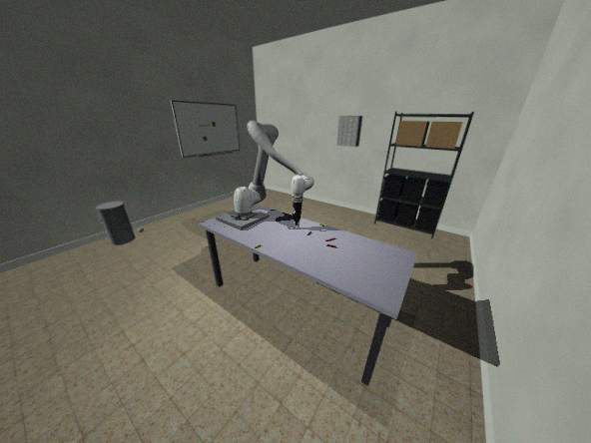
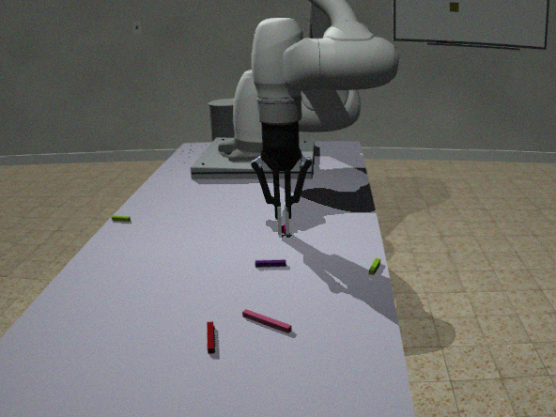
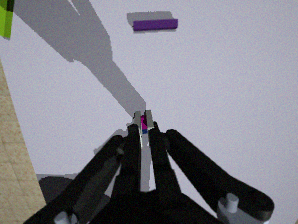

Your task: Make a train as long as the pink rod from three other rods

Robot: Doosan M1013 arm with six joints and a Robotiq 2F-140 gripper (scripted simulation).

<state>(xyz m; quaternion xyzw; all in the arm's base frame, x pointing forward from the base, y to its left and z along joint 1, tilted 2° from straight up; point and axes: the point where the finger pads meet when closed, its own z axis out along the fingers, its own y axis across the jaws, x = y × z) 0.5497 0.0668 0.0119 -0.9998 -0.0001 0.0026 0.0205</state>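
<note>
Right now the blue rod is 20 mm behind my hand and 40 mm below it. Round my hand: magenta rod: 10 mm behind, 30 mm below; purple rod: 130 mm ahead, 30 mm to the right, 40 mm below; pink rod: 330 mm ahead, 40 mm to the right, 40 mm below.
</note>
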